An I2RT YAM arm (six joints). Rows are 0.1 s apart.
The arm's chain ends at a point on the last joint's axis. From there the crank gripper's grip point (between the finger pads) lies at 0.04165 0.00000 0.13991 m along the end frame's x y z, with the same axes.
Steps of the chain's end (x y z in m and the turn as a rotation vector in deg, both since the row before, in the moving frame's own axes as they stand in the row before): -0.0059 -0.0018 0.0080 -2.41 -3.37 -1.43; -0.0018 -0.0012 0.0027 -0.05 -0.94 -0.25; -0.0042 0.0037 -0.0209 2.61 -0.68 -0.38; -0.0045 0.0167 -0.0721 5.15 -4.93 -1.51; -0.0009 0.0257 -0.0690 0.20 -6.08 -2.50; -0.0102 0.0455 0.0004 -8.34 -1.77 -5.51; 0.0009 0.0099 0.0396 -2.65 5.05 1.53
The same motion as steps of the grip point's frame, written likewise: -0.0141 0.0032 0.0101 -2.41 -3.37 -1.43; -0.0041 -0.0013 0.0034 -0.05 -0.94 -0.25; -0.0059 -0.0030 -0.0206 2.61 -0.68 -0.38; -0.0168 0.0031 -0.0697 5.15 -4.93 -1.51; -0.0160 0.0237 -0.0654 0.20 -6.08 -2.50; -0.0137 0.0621 0.0004 -8.34 -1.77 -5.51; 0.0129 0.0175 0.0352 -2.65 5.05 1.53
